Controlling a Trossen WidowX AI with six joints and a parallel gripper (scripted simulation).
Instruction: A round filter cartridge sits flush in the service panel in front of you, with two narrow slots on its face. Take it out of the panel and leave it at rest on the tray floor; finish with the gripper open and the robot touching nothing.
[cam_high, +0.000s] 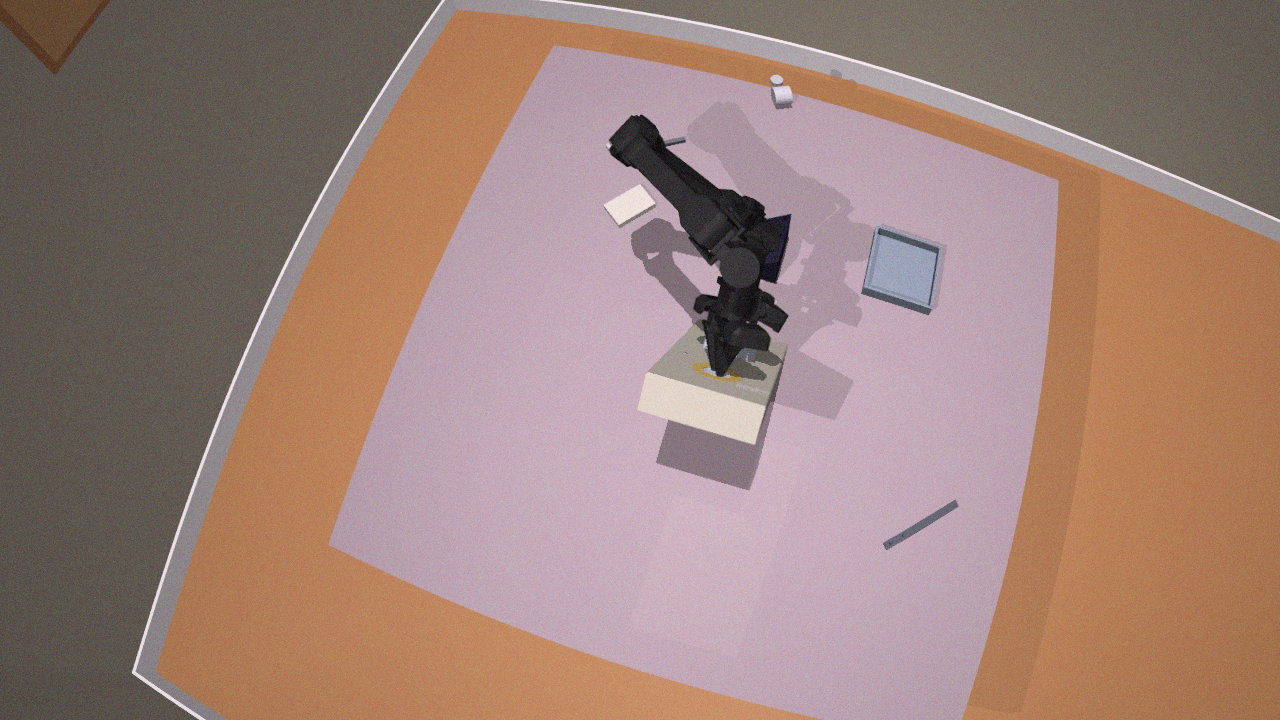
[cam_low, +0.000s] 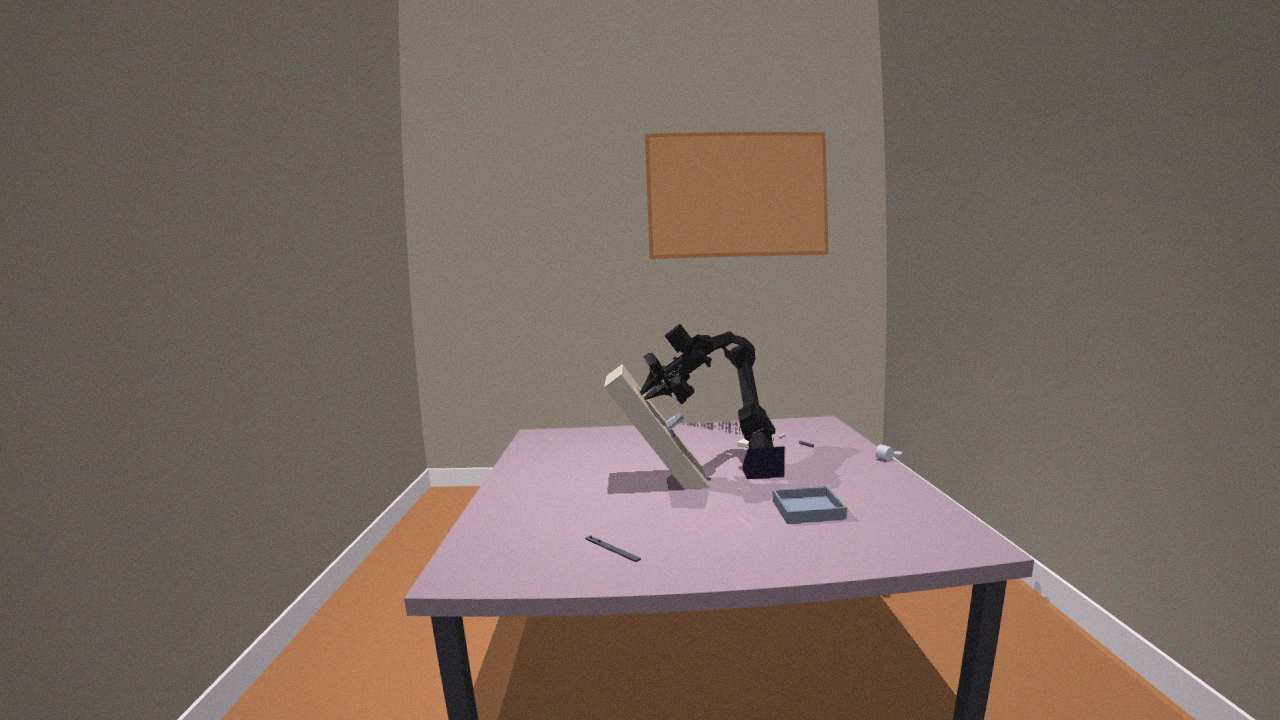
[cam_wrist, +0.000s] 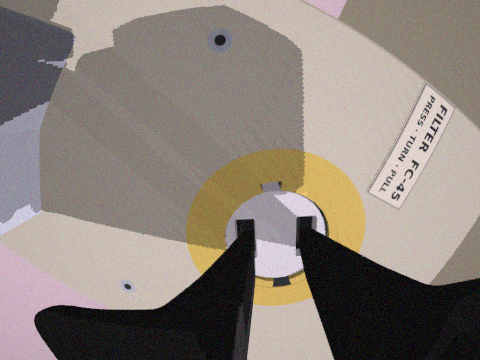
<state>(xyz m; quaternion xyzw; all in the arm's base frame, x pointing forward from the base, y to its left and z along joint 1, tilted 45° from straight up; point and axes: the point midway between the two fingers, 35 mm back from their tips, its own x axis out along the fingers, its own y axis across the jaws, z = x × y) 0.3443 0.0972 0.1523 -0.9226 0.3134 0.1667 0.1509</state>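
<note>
Right now the white round filter cartridge is 1 cm ahead of my gripper tip and 1 cm below it. The rest, counted from my gripper tip: cream pad 41 cm behind, 25 cm to the right, 25 cm below; grey tray 38 cm behind, 33 cm to the left, 25 cm below; cream service panel 3 cm behind, 8 cm below.
</note>
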